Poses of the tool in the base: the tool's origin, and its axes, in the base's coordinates. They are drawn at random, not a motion.
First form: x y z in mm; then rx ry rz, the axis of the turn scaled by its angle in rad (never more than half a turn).
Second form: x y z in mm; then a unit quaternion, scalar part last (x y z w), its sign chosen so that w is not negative. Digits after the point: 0 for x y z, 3 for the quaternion.
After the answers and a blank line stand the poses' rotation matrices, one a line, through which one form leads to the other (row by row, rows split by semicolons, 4 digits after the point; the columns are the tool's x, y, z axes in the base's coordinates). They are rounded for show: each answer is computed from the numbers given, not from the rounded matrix.
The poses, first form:
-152 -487 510 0.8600 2.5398 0.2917
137 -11 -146 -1.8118 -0.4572 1.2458
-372 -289 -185 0.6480 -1.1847 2.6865
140 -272 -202 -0.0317 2.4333 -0.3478
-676 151 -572 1.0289 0.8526 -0.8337
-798 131 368 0.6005 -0.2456 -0.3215
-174 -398 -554 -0.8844 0.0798 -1.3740
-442 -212 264 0.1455 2.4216 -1.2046
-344 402 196 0.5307 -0.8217 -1.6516
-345 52 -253 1.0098 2.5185 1.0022
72 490 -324 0.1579 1.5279 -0.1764
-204 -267 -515 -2.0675 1.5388 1.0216
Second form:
-152 -487 510 0.311 0.918 0.105 0.220
137 -11 -146 -0.727 -0.183 0.500 0.433
-372 -289 -185 0.215 -0.393 0.891 0.067
140 -272 -202 -0.012 0.933 -0.133 0.335
-676 151 -572 0.463 0.384 -0.375 0.706
-798 131 368 0.294 -0.120 -0.157 0.935
-174 -398 -554 -0.395 0.036 -0.613 0.684
-442 -212 264 0.052 0.873 -0.434 0.215
-344 402 196 0.226 -0.351 -0.705 0.574
-345 52 -253 0.346 0.864 0.344 0.124
72 490 -324 0.071 0.690 -0.080 0.716
-204 -267 -515 -0.733 0.546 0.362 0.184

-0.7095 0.5248 0.4704; 0.6178 0.7843 0.0567; -0.3391 0.3308 -0.8806
0.4326 -0.1662 -0.8861; 0.6999 -0.5576 0.4463; -0.5682 -0.8133 -0.1249
-0.8985 -0.2892 0.3304; -0.0490 -0.6818 -0.7299; 0.4363 -0.6719 0.5985
-0.7752 0.0667 0.6282; -0.1120 0.9642 -0.2405; -0.6218 -0.2568 -0.7399
0.4244 0.8845 0.1941; -0.1742 0.2901 -0.9410; -0.8886 0.3655 0.2772
0.9217 0.2236 -0.3171; -0.3647 0.7780 -0.5116; 0.1323 0.5872 0.7986
0.2461 0.8100 0.5323; -0.8662 -0.0626 0.4958; 0.4349 -0.5831 0.6862
-0.9022 0.2782 0.3296; -0.0950 0.6172 -0.7811; -0.4207 -0.7360 -0.5304
-0.2392 0.6498 -0.7215; -0.9674 -0.0958 0.2343; 0.0831 0.7540 0.6516
-0.7292 0.5131 0.4528; 0.6839 0.5236 0.5080; 0.0236 0.6801 -0.7328
0.0348 0.2125 0.9765; -0.0156 0.9771 -0.2121; -0.9993 -0.0079 0.0374
0.1422 -0.9329 -0.3308; -0.6670 -0.3372 0.6644; -0.7314 0.1262 -0.6702

